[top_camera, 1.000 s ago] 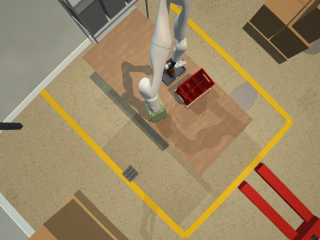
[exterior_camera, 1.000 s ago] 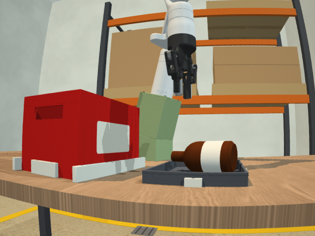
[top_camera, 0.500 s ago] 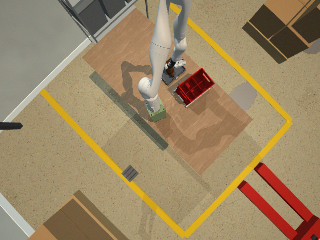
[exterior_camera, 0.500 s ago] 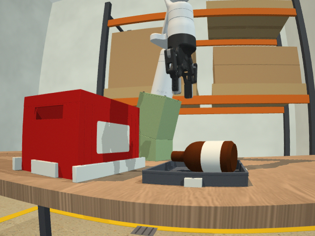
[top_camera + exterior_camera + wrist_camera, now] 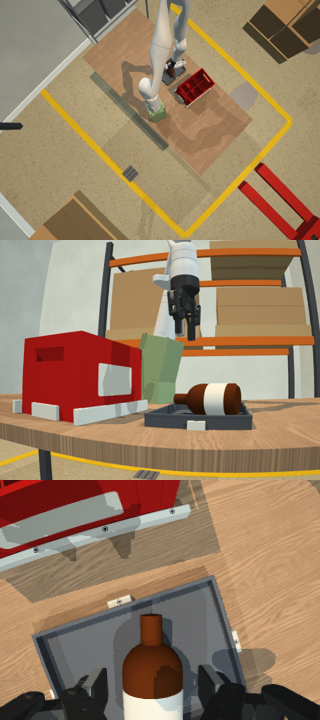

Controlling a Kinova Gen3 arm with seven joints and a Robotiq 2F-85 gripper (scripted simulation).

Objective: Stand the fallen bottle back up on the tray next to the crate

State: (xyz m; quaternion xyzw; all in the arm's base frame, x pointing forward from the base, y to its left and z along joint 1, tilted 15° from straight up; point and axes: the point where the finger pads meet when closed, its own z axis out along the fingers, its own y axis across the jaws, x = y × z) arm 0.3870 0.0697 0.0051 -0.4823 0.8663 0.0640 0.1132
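The brown bottle lies 2 cm ahead of my hand, 4 cm to the left of it and 16 cm below it. From my hand the other things lie so: red crate 1 cm behind, 25 cm to the right, 12 cm below; dark grey tray 4 cm ahead, 4 cm to the left, 19 cm below.
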